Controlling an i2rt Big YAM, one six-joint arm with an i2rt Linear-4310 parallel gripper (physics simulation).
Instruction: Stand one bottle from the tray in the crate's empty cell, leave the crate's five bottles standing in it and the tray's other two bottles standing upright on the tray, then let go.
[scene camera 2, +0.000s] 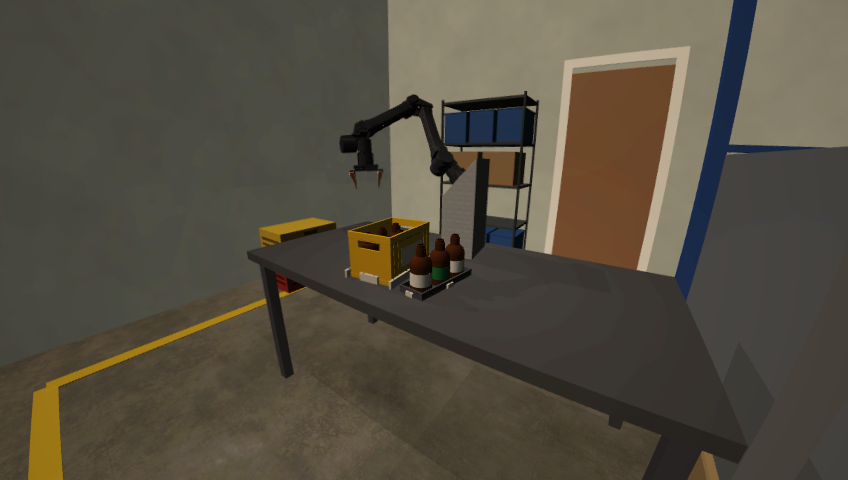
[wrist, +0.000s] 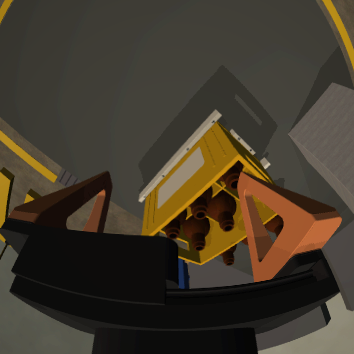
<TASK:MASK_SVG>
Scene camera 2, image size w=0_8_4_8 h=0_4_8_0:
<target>green-labelled bottle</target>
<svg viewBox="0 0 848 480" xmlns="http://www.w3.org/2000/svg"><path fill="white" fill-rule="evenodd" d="M442 238L436 239L435 249L429 255L432 261L432 285L435 286L450 279L450 254L445 250L445 242Z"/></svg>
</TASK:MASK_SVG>
